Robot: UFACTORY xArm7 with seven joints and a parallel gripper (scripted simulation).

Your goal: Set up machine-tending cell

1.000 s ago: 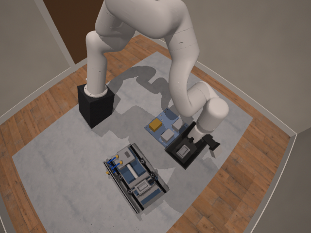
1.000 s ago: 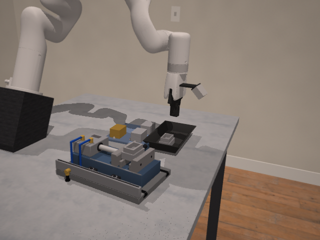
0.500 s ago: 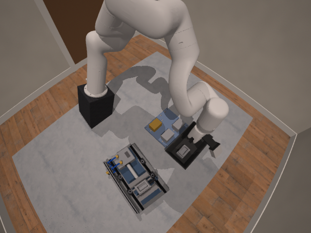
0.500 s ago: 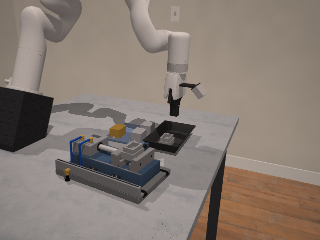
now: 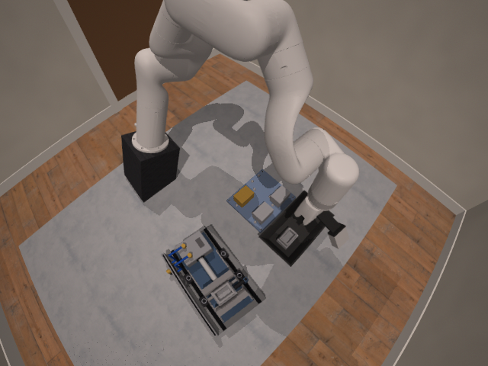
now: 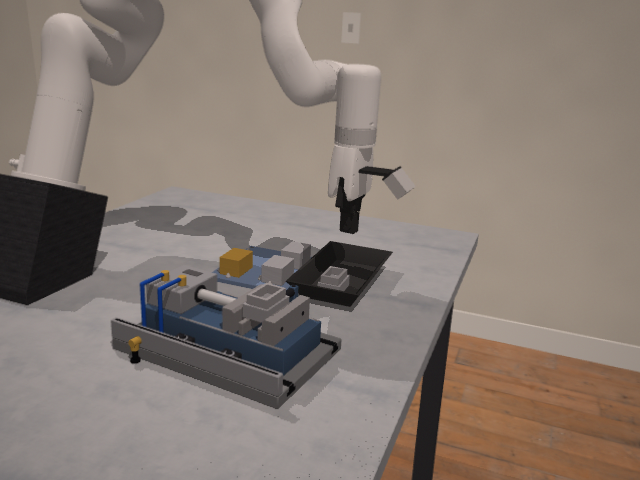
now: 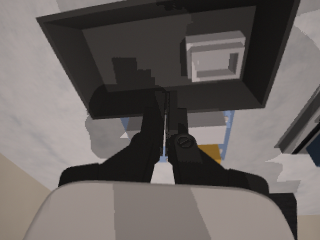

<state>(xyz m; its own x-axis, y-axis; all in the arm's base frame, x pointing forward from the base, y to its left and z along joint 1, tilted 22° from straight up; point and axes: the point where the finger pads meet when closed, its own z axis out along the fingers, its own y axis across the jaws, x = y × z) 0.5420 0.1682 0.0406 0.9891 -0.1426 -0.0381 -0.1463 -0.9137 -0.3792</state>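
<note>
Now: hand 110 mm past the piston rod, 300 mm to the left of it and 60 mm above it. Also, from my hand: grey rail (100 mm behind, 400 mm to the right, 100 mm below); then vise bed (90 mm behind, 310 mm to the right, 90 mm below); then brass blank (220 mm behind, 40 mm to the right, 110 mm below).
</note>
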